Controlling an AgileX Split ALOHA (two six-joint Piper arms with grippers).
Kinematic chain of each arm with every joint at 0, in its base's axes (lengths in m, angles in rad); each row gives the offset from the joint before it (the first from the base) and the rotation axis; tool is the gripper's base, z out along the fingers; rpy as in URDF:
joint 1: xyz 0 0 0.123 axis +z
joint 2: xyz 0 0 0 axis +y
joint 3: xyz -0.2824 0 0.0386 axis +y
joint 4: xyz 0.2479 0 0.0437 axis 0.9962 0 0.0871
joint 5: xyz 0 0 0 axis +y
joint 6: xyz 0.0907 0 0.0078 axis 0.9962 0 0.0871
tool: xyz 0 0 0 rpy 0 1.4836 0
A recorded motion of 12 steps. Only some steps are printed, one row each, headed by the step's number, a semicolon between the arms.
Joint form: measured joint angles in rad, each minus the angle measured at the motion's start. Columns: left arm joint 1, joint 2, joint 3, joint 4, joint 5, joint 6; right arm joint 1, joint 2, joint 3, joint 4, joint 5, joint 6.
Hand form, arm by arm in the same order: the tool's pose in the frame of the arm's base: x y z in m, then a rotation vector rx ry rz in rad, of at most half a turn. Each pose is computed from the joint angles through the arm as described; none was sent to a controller.
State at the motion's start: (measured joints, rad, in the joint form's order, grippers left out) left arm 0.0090 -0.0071 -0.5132 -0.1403 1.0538 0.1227; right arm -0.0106 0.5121 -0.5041 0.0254 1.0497 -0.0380
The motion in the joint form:
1: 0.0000 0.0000 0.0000 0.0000 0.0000 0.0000; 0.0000 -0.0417 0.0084 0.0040 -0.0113 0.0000
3: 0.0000 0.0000 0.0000 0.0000 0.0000 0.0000; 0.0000 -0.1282 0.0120 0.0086 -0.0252 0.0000
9: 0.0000 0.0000 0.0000 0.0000 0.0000 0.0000; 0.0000 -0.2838 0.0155 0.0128 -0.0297 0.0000
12: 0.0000 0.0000 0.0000 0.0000 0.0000 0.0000; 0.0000 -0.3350 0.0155 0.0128 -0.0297 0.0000
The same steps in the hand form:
1: -0.0076 -0.0111 0.2820 0.1218 2.0066 -0.0831; 0.0671 0.0016 0.2626 -0.0261 2.4960 0.0176
3: -0.0076 -0.0111 0.2820 0.1218 2.0066 -0.0831; 0.0558 0.0021 0.2676 -0.0252 2.3991 0.0204
9: -0.0076 -0.0111 0.2820 0.1218 2.0066 -0.0831; 0.0331 0.0026 0.2738 -0.0259 2.2425 0.0210
12: -0.0076 -0.0111 0.2820 0.1218 2.0066 -0.0831; 0.0253 0.0027 0.2753 -0.0264 2.1913 0.0196

